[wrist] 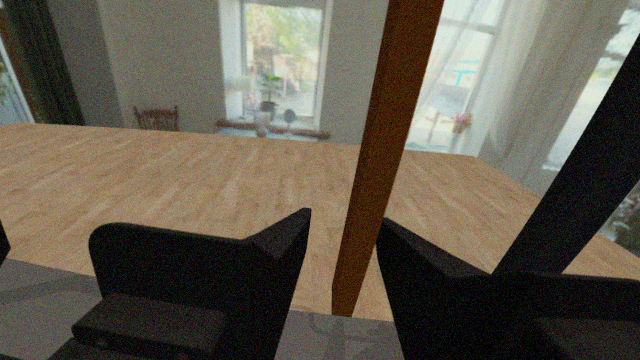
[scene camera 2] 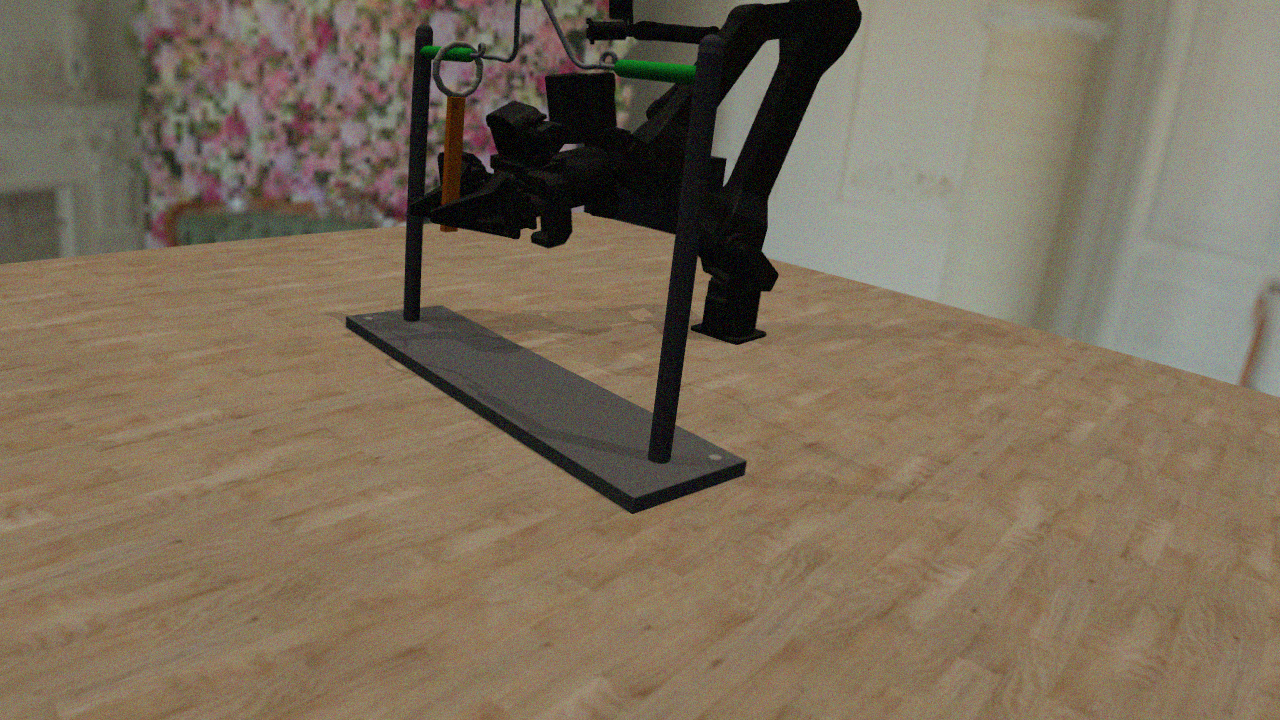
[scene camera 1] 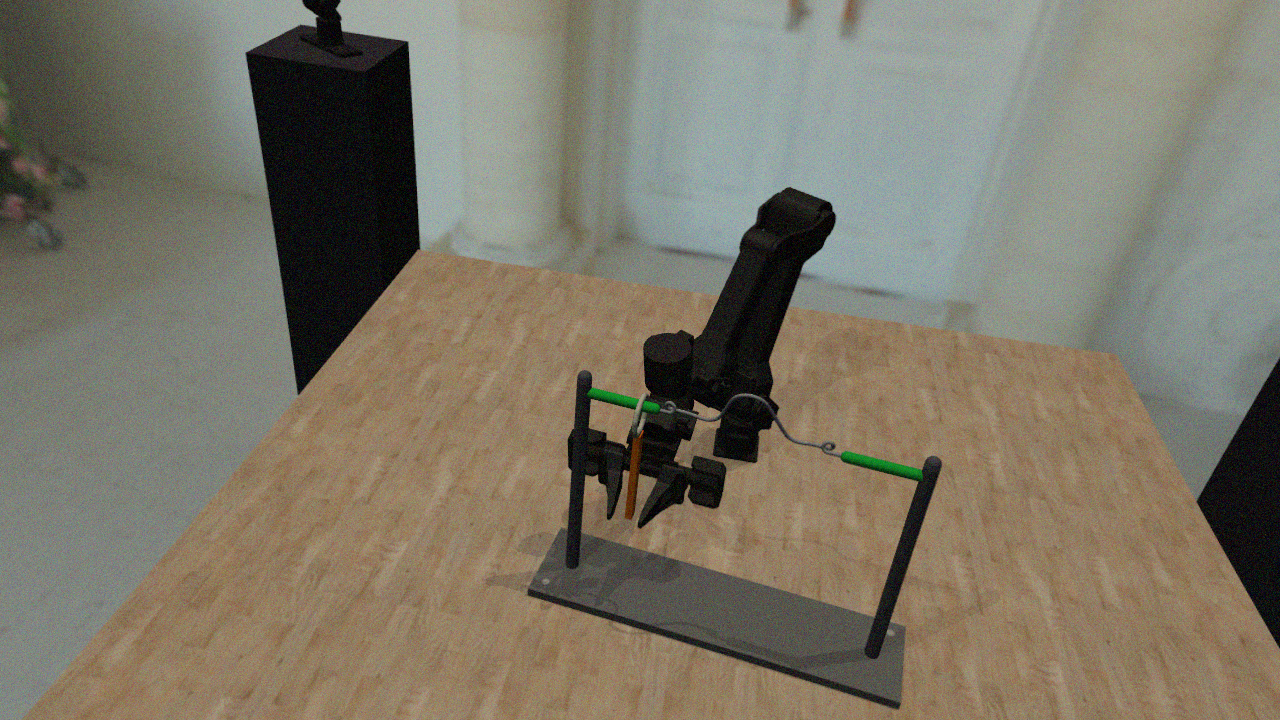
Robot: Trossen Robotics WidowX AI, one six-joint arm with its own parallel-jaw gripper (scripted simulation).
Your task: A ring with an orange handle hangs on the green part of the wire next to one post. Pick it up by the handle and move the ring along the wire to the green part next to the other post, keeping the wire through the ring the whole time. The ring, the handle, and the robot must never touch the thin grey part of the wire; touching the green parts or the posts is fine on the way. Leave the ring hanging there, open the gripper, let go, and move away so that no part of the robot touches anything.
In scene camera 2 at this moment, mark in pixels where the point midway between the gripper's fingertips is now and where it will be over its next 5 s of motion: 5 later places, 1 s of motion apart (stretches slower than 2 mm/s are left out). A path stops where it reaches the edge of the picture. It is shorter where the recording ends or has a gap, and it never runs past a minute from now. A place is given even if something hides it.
My gripper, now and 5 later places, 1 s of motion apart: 420, 213; 413, 207; 418, 207; 449, 213; 496, 231; 632, 146
